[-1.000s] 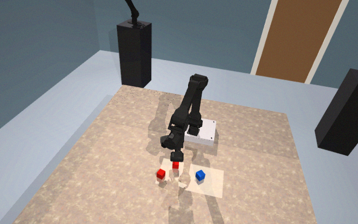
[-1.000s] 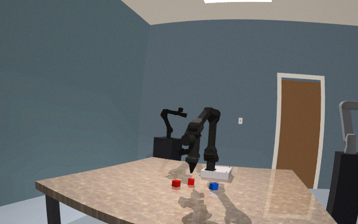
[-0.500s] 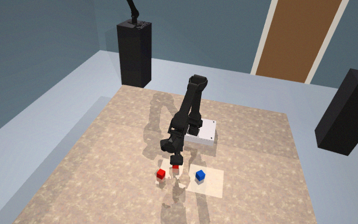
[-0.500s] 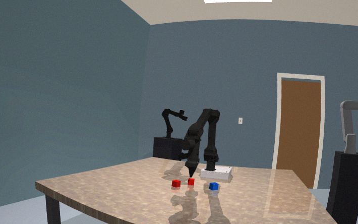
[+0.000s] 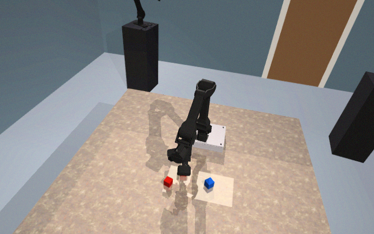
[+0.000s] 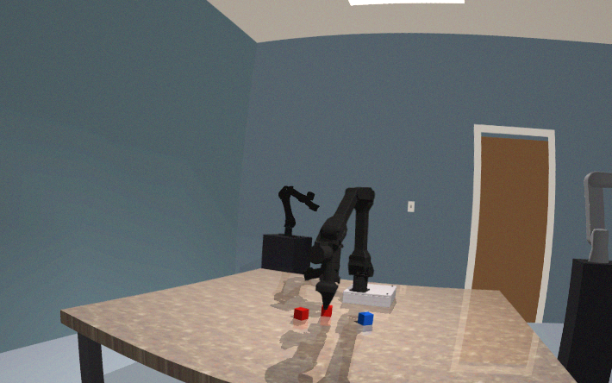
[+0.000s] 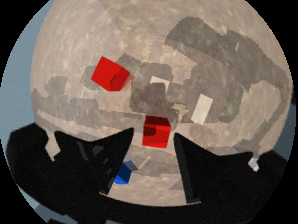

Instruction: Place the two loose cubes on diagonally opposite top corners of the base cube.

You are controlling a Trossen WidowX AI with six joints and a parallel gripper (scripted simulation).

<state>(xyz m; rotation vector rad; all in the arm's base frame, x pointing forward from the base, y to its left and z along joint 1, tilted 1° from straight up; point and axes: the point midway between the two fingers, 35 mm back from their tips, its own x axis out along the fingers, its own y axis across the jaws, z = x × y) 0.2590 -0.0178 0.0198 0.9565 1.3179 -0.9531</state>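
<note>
Right now the blue cube is 10 mm ahead of my gripper tip, 140 mm to the left of it and 10 mm below it.
</note>
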